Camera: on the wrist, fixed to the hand. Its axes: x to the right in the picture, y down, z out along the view.
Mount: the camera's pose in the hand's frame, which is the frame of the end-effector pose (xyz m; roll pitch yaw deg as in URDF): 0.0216 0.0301 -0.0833 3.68 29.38 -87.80
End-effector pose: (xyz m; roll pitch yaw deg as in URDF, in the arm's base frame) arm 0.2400 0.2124 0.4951 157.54 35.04 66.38
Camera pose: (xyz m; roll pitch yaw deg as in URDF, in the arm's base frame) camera 0.2638 0.2768 0.5551 -142.02 -4.57 150.81
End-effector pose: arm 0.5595 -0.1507 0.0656 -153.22 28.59 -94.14
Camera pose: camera 0.4918 -0.1940 0.1087 -131.59 -45.48 -41.63
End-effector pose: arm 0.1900 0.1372 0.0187 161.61 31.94 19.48
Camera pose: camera 0.2522 0.1568 0.0824 -144.73 -8.29 101.97
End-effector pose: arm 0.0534 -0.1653 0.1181 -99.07 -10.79 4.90
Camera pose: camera 0.0851 -0.2499 0.1058 27.21 -67.95 -107.43
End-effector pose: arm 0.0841 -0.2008 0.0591 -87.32 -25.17 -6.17
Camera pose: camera 0.1091 -0.2858 0.0375 42.33 -51.32 -128.03
